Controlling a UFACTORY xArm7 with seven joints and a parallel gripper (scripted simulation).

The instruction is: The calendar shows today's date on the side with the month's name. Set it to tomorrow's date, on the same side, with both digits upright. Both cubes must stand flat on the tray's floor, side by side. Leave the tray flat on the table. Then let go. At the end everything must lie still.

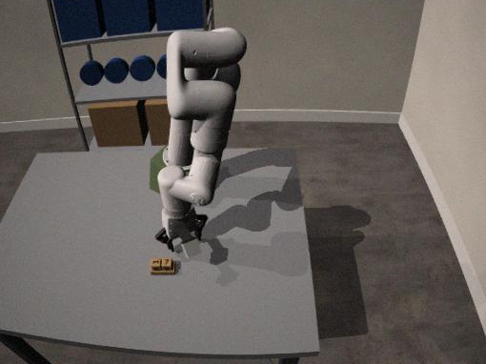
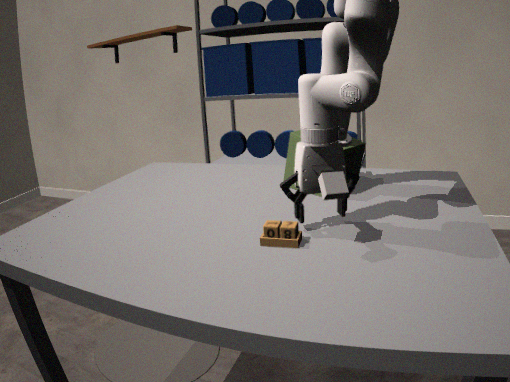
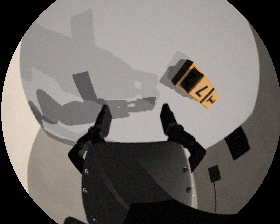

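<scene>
The cube lies 80 mm ahead of my hand and 90 mm to the right of it. Also, from my hand: wooden calendar tray 80 mm ahead, 70 mm to the right, 20 mm below.
</scene>
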